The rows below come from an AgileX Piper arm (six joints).
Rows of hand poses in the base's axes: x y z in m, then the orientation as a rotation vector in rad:
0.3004, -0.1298, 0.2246, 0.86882, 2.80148, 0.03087
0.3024, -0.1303, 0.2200, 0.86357, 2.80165, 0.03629
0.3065, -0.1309, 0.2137, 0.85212, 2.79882, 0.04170
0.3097, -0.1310, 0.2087, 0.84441, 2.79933, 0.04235
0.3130, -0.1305, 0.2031, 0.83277, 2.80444, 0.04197
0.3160, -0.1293, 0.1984, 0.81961, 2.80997, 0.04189
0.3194, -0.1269, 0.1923, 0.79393, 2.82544, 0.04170
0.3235, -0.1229, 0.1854, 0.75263, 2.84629, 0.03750
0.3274, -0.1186, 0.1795, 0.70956, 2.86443, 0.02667
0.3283, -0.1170, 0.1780, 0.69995, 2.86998, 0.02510
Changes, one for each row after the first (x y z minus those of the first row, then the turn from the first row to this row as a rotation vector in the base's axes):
0.0020, -0.0005, -0.0046, 0.00276, -0.00229, 0.00379
0.0061, -0.0011, -0.0109, 0.00382, -0.00897, 0.01094
0.0093, -0.0012, -0.0159, 0.00321, -0.01066, 0.01606
0.0126, -0.0007, -0.0215, 0.00253, -0.00893, 0.02458
0.0156, 0.0005, -0.0262, 0.00195, -0.00720, 0.03417
0.0190, 0.0029, -0.0323, 0.00205, 0.00067, 0.05379
0.0231, 0.0069, -0.0392, -0.00117, 0.01085, 0.08413
0.0270, 0.0112, -0.0451, -0.00940, 0.01999, 0.11451
0.0279, 0.0128, -0.0466, -0.01025, 0.02336, 0.12160

